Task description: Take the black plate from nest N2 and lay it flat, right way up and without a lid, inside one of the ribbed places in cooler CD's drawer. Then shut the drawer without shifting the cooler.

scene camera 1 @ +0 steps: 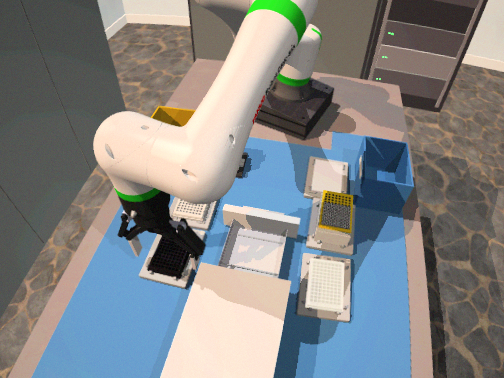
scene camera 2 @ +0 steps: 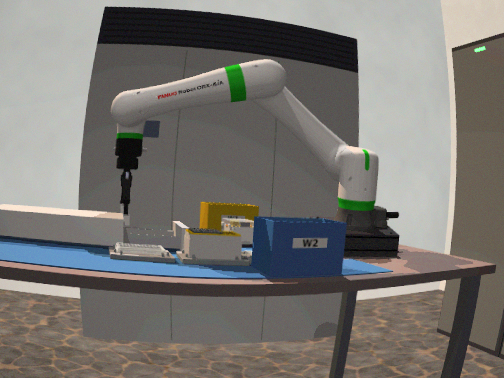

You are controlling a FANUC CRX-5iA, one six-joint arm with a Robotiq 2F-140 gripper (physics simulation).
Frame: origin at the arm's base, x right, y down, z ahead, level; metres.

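Seen in the pictures: gripper, fingertip midpoint: (scene camera 1: 167, 258) (scene camera 2: 124, 222); arm's base, link origin: (scene camera 1: 288, 89) (scene camera 2: 354, 225).
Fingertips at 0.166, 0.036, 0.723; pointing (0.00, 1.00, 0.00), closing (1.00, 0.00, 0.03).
Offsets run from my fingertips to a thing's middle, as dx, dy, dz. "pt": to the spot under its first point.
The black plate {+0.005, +0.027, -0.035} (scene camera 1: 169, 256) lies flat, grid side up and without a lid, on a pale nest {+0.005, +0.035, -0.035} (scene camera 1: 164, 280) left of the drawer in scene camera 1. My gripper (scene camera 1: 164, 254) (scene camera 2: 126, 218) is open and empty, pointing down above the plate. Its fingers are spread to either side of the plate, with the tips at about the cooler's top height in scene camera 2. The white cooler (scene camera 1: 232, 320) (scene camera 2: 60, 223) has its drawer (scene camera 1: 261, 220) (scene camera 2: 150, 236) pulled out. The drawer's visible floor holds no plate; ribs show along its sides. Scene camera 2 does not show the black plate.
A white plate {+0.008, +0.027, -0.206} (scene camera 1: 190, 208) sits on the nest behind. Right of the drawer are a white-plate nest {pt -0.376, +0.021, -0.035} (scene camera 1: 325, 284) (scene camera 2: 141, 249), a yellow-topped tip box {-0.376, +0.001, -0.223} (scene camera 1: 336, 212) (scene camera 2: 212, 244) and a pale nest {pt -0.344, +0.026, -0.388} (scene camera 1: 327, 176). Blue bin W2 {-0.498, -0.014, -0.400} (scene camera 1: 406, 180) (scene camera 2: 300, 257) and a yellow bin {+0.147, -0.014, -0.380} (scene camera 1: 172, 115) (scene camera 2: 212, 214) stand farther back.
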